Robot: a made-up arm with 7 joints.
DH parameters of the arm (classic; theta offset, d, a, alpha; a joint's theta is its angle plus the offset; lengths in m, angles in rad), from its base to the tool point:
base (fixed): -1.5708 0 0.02 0
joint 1: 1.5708 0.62 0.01 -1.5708
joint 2: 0 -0.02 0.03 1.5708
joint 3: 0 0.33 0.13 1.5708
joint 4: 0 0.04 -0.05 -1.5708
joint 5: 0 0.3 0.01 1.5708
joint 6: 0 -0.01 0.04 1.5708
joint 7: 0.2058 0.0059 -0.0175 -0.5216
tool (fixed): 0.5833 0.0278 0 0
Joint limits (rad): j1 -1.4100..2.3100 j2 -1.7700..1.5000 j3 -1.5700..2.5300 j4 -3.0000..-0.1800 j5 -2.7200..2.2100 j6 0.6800..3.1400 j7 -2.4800..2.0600
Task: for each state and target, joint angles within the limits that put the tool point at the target. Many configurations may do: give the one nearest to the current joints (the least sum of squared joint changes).
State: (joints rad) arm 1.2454 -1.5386 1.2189 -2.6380 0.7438 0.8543 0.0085
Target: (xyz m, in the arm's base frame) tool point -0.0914 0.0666 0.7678
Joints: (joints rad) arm 0.9641 -1.2628 0.9824 -3.0000 0.6165 0.9190 -0.0754
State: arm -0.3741 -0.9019 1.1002 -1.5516 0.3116 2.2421 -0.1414
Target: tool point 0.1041 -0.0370 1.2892
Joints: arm -0.5673 -0.5971 0.2412 -1.1308 0.2743 2.3477 -0.2371
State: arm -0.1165 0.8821 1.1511 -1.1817 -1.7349 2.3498 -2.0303
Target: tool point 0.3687 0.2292 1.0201
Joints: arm -0.6127 0.7752 2.0331 -1.5359 -1.7778 2.6717 -2.0484
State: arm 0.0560 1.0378 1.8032 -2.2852 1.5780 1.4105 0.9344
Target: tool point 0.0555 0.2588 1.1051
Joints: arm 0.0712 0.8284 2.4315 -1.6596 1.6417 1.4420 1.0007
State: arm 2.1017 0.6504 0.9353 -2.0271 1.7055 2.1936 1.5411
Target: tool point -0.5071 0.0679 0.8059
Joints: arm 2.0932 0.2669 1.1194 -1.9961 1.6867 2.1625 1.5082
